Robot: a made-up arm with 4 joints.
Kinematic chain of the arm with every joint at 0, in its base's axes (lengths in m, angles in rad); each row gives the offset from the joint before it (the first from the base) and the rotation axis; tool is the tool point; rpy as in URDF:
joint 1: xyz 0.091 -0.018 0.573 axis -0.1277 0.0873 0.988
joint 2: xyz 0 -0.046 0.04 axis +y
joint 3: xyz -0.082 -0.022 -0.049 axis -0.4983 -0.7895 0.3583
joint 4: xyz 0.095 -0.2 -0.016 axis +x
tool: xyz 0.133 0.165 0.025 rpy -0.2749 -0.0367 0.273
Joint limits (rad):
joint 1: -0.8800..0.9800
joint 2: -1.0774..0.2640
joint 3: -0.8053..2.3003
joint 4: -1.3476..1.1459
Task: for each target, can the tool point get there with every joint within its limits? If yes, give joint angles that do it. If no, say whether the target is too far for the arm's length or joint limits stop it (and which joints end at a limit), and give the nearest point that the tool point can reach.
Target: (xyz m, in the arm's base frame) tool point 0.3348 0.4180 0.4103
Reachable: no: joint limits stop it (at a limit: joint 1, joint 2, joint 3) | nearest point 0.3368 0.1240 0.4293 | short by 0.295 m
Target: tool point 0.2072 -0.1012 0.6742
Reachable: yes | joints -0.4711 0.1221 1.1406 -0.6932
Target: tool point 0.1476 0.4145 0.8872
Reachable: no: joint limits stop it (at a limit: joint 1, joint 2) | nearest point -0.0075 0.2041 0.7724 | short by 0.285 m
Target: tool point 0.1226 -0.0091 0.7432
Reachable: yes | joints -0.5441 -0.4085 1.4023 -0.5214
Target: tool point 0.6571 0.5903 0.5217
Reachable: no: too far | nearest point 0.4163 0.1088 0.5039 | short by 0.539 m
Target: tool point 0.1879 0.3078 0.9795
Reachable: no: joint limits stop it (at a limit: joint 2, joint 4) | nearest point 0.1286 0.1269 0.7851 | short by 0.272 m
